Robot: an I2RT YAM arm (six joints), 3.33 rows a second.
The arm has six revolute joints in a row. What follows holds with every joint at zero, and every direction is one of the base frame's.
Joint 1 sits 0.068 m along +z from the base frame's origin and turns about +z.
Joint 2 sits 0.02 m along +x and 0.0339 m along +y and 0.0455 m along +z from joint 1 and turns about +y.
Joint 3 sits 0.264 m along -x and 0.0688 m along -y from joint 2 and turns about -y.
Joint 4 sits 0.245 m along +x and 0.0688 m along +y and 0.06 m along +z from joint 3 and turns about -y.
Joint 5 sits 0.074 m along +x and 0.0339 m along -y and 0.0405 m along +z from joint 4 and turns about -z.
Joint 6 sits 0.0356 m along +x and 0.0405 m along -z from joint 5 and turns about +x.
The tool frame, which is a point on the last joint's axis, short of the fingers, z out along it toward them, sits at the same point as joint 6; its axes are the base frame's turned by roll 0, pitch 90 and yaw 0 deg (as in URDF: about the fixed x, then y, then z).
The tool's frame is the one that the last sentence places.
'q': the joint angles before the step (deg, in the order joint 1, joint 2, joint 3, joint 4, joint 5, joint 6). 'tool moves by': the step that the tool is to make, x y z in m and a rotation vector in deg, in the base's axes. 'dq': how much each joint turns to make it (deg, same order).
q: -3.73 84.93 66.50 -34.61 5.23 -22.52
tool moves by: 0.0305 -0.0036 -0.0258 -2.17 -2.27 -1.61
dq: 0.00 6.82 0.00 9.22 2.58 0.02
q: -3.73 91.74 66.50 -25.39 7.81 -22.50
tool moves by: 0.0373 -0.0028 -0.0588 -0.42 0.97 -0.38
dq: 0.00 12.00 0.00 11.06 0.61 -0.01
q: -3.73 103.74 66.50 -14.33 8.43 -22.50
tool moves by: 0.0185 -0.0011 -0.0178 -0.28 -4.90 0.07
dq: 0.01 4.56 -0.01 9.48 -0.07 -0.02
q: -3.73 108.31 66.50 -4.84 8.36 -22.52
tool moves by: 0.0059 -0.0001 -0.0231 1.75 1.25 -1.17
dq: 0.00 3.87 -0.01 2.23 -0.43 2.01
